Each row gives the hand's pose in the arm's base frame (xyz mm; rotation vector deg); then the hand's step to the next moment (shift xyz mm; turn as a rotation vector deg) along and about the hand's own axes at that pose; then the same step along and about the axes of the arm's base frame.
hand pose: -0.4 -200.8 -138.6 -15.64 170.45 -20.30
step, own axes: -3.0 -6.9 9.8 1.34 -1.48 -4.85
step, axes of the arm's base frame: 5.5 -8.2 -7.4 -1.81 -0.61 4.89
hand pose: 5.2 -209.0 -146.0 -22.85 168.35 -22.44
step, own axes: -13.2 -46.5 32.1 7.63 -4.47 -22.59
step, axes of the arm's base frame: 29.6 -47.1 -16.3 -10.31 -0.97 21.94
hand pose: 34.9 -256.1 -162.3 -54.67 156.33 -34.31
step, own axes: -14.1 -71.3 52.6 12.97 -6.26 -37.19
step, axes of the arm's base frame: 66.4 -58.2 -15.9 -17.90 -1.08 35.62
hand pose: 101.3 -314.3 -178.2 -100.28 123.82 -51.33
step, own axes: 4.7 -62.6 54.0 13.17 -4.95 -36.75
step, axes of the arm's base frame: 77.7 -28.2 -5.5 -18.78 -1.27 34.56
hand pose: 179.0 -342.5 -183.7 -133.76 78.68 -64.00
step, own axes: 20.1 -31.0 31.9 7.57 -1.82 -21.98
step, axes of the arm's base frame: 48.3 -5.5 4.2 -12.07 -1.12 19.92
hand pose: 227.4 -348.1 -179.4 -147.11 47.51 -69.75
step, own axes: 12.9 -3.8 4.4 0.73 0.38 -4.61
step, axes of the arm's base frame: 11.4 -4.3 7.1 -3.28 -0.39 3.32
